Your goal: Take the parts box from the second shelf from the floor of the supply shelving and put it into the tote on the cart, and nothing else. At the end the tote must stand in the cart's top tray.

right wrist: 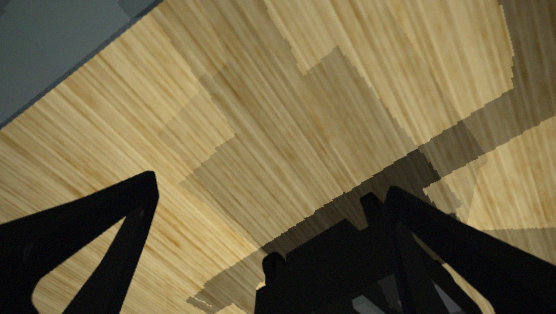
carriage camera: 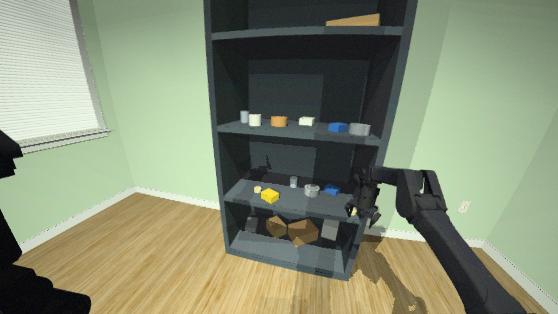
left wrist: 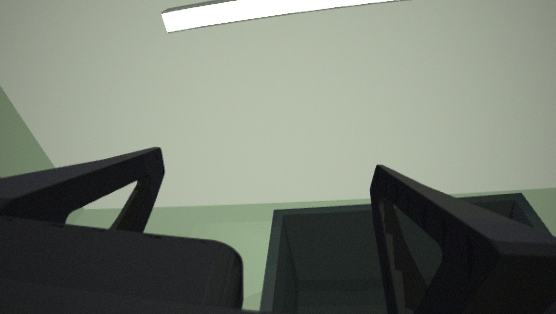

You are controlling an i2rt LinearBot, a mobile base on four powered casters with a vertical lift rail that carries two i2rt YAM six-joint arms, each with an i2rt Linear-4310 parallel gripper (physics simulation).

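Frame: origin at the left arm's base, x ahead, y right, z down, level; metres.
Seen in the pictures: left gripper, fingertip midpoint: (left wrist: 267, 168); right gripper, fingertip midpoint: (right wrist: 272, 190) (carriage camera: 359, 222).
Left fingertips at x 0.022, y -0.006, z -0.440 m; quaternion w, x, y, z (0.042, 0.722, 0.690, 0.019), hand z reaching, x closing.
Note:
A point is followed by its place in that frame.
The supply shelving (carriage camera: 214, 100) @(x 0.823, y -0.050, z -0.401 m) (left wrist: 274, 250) @(x 0.825, y -0.060, z -0.984 m) stands ahead. On its second shelf from the floor (carriage camera: 295, 200) @(x 0.830, y 0.423, z 0.193 m) lie a blue box (carriage camera: 331, 190) @(x 0.926, y 0.673, z 0.162 m) at the right and a yellow box (carriage camera: 270, 195) @(x 0.803, y 0.264, z 0.148 m) at the left front. A grey ring (carriage camera: 312, 190) @(x 0.882, y 0.534, z 0.144 m) lies left of the blue box. My right gripper (carriage camera: 363, 216) @(x 0.532, y 0.695, z 0.096 m) (right wrist: 272, 190) @(x 0.532, y 0.695, z 0.096 m) is open and empty, by the shelving's right front edge; the right wrist view shows floor between and beyond its fingers. My left gripper (left wrist: 267, 168) @(x 0.022, y -0.006, z -0.440 m) is open and empty, facing the ceiling and the shelving's upper part. The cart and the tote do not show.
A pale yellow ring (carriage camera: 353, 212) @(x 0.707, y 0.749, z 0.172 m) shows partly behind the right gripper. A small yellow ring (carriage camera: 257, 189) @(x 0.897, y 0.167, z 0.168 m) and a grey cylinder (carriage camera: 293, 182) @(x 0.988, y 0.412, z 0.148 m) share that shelf. Brown boxes (carriage camera: 303, 232) @(x 0.926, y 0.516, z 0.550 m) stand below. The shelf above holds another blue box (carriage camera: 338, 127) @(x 0.778, y 0.607, z -0.292 m) and an orange ring (carriage camera: 279, 121) @(x 0.872, y 0.300, z -0.295 m).

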